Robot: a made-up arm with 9 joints.
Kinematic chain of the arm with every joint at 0, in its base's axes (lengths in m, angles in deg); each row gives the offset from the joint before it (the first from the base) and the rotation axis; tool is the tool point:
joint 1: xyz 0 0 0.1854 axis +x
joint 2: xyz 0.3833 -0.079 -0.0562 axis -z
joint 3: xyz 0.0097 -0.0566 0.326 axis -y
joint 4: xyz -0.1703 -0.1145 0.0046 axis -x
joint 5: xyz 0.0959 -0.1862 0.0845 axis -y
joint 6: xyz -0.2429 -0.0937 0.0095 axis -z
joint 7: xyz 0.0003 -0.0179 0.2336 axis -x
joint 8: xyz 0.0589 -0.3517 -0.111 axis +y
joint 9: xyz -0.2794 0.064 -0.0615 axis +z
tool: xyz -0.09 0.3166 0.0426
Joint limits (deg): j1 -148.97..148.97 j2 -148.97..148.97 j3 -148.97..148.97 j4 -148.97..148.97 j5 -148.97..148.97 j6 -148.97..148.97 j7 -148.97..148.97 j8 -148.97..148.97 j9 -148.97..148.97
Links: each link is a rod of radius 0.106 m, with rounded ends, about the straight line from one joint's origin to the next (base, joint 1, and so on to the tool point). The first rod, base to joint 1, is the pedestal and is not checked.
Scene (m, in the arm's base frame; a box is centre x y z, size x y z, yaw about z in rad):
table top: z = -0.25
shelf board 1: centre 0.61 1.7 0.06 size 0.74 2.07 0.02 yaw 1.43
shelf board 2: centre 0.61 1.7 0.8 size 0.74 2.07 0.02 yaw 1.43
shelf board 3: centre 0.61 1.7 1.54 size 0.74 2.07 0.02 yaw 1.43
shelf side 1: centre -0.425 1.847 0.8 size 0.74 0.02 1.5 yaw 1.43
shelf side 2: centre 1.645 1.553 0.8 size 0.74 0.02 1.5 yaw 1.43
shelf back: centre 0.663 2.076 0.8 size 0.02 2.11 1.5 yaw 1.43
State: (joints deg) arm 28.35 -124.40 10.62 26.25 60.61 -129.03 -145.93 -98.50 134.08
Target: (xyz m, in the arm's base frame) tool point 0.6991 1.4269 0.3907
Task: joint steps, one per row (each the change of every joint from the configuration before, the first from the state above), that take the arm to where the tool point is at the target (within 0.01 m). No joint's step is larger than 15 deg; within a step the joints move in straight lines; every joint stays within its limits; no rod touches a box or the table.
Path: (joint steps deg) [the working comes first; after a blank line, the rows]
Joints at the target: -46.99 -148.97 -55.81 59.60 62.85 -148.97 -139.39 -78.24 127.05
Straight joint move there: touches shelf board 2.

1: -13.73 -1.50 -12.18 -1.43 1.02 -2.27 2.20 3.93 1.43
2: -13.72 -1.50 -12.17 -1.43 1.01 -2.27 2.21 3.93 1.42
3: -13.73 -1.50 -12.18 -1.43 1.02 -2.28 2.20 3.93 1.43
4: -13.72 -1.50 -12.17 -1.43 1.02 -2.27 2.21 3.93 1.43
5: -6.82 -6.19 -5.91 13.03 -0.61 -3.62 -0.76 1.51 -4.25
6: -6.81 -6.19 -5.91 13.02 -0.61 -3.61 -0.76 1.51 -4.25
7: -6.81 -6.19 -5.91 13.02 -0.61 -3.62 -0.76 1.52 -4.24

